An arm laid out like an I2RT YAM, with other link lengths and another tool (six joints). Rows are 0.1 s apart.
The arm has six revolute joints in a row. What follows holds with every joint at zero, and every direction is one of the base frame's. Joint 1 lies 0.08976 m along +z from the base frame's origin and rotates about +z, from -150 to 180 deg. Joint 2 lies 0.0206 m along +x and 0.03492 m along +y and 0.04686 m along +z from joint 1 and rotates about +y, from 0 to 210 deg. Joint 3 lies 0.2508 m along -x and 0.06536 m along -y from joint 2 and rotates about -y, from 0 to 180 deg. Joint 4 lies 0.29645 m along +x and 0.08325 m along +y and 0.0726 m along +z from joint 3 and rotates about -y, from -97 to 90 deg. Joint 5 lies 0.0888 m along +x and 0.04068 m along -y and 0.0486 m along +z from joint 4 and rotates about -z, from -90 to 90 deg. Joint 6 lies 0.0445 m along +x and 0.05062 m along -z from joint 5 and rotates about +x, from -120 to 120 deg. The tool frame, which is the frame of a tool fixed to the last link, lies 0.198 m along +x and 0.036 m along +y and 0.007 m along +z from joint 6; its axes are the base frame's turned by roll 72.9, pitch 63.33 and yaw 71 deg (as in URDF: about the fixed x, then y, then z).
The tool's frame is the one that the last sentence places.
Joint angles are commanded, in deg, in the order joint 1, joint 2, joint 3, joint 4, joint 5, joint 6. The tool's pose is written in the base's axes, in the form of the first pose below.
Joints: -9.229, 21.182, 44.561, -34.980, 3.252, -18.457
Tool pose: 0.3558, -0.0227, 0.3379, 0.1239, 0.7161, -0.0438, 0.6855
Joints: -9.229, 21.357, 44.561, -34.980, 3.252, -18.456
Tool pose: 0.3564, -0.0228, 0.3369, 0.1240, 0.7172, -0.0438, 0.6844
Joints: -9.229, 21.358, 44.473, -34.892, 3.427, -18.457
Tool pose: 0.3567, -0.0236, 0.3365, 0.1248, 0.7170, -0.0450, 0.6843
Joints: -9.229, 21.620, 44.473, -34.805, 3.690, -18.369
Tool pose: 0.3576, -0.0249, 0.3355, 0.1269, 0.7177, -0.0465, 0.6831
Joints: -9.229, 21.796, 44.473, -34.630, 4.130, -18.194
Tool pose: 0.3583, -0.0269, 0.3355, 0.1302, 0.7171, -0.0488, 0.6830
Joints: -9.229, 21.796, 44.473, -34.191, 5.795, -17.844
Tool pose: 0.3582, -0.0340, 0.3381, 0.1406, 0.7122, -0.0588, 0.6852
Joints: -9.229, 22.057, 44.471, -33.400, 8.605, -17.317
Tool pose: 0.3585, -0.0462, 0.3414, 0.1579, 0.7050, -0.0760, 0.6873
